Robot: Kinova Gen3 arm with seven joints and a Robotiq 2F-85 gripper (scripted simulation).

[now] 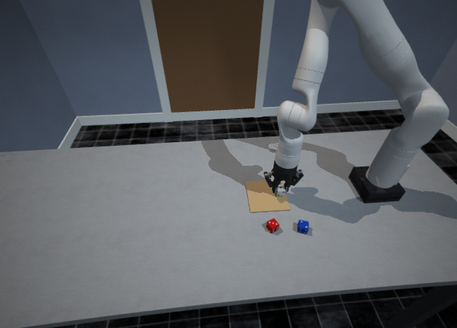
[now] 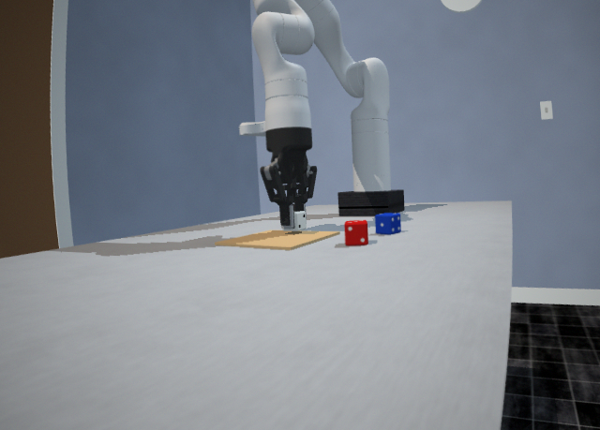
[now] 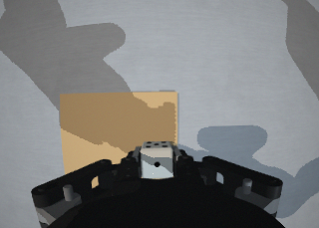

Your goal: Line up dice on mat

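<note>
Right now my hand is 10 mm above the white die. From my hand the other things lie so: tan mat (50 mm ahead, 30 mm below); blue die (50 mm behind, 140 mm to the left, 20 mm below); red die (50 mm ahead, 140 mm to the left, 20 mm below).
</note>
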